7 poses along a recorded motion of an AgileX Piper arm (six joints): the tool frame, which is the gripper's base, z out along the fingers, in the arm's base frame.
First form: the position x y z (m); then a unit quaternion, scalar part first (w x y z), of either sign.
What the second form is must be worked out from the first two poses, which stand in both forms.
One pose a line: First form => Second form
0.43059, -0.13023, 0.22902, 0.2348, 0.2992, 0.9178, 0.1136 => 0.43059, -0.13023, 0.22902, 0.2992, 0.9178, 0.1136, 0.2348
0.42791, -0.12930, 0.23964, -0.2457, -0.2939, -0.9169, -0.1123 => 0.42791, -0.12930, 0.23964, 0.2939, 0.9169, 0.1123, 0.2457
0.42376, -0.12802, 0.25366, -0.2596, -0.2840, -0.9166, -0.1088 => 0.42376, -0.12802, 0.25366, 0.2840, 0.9166, 0.1088, 0.2596
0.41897, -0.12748, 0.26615, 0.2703, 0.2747, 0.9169, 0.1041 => 0.41897, -0.12748, 0.26615, 0.2747, 0.9169, 0.1041, 0.2703
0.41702, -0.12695, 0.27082, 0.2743, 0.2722, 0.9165, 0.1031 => 0.41702, -0.12695, 0.27082, 0.2722, 0.9165, 0.1031, 0.2743
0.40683, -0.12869, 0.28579, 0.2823, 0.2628, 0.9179, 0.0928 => 0.40683, -0.12869, 0.28579, 0.2628, 0.9179, 0.0928, 0.2823
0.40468, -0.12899, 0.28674, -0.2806, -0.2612, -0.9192, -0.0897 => 0.40468, -0.12899, 0.28674, 0.2612, 0.9192, 0.0897, 0.2806
